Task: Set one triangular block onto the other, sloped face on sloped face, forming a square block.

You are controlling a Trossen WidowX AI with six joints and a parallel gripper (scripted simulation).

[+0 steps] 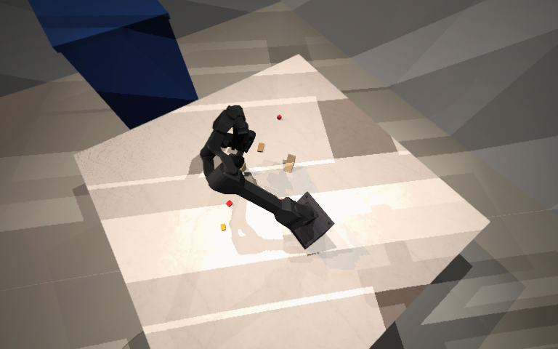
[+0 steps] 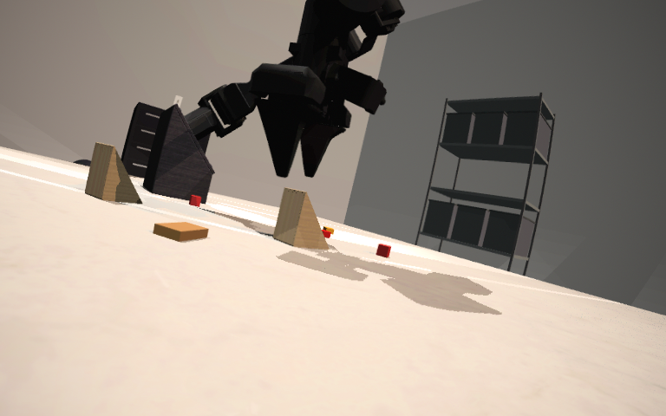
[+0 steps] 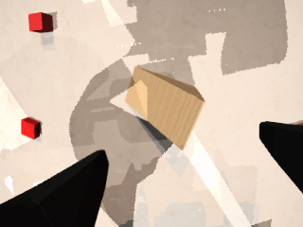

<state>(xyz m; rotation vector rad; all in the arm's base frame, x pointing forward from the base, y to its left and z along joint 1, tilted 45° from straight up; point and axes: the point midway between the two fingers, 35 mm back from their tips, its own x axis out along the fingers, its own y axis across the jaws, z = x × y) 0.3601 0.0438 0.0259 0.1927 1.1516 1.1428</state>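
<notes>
My gripper tip is 50 mm short of the orange-brown slab, 130 mm to the left of it and 70 mm above it. From my gripper tip the other things lie so: orange piece (180 mm behind, 220 mm to the left, 70 mm below).
</notes>
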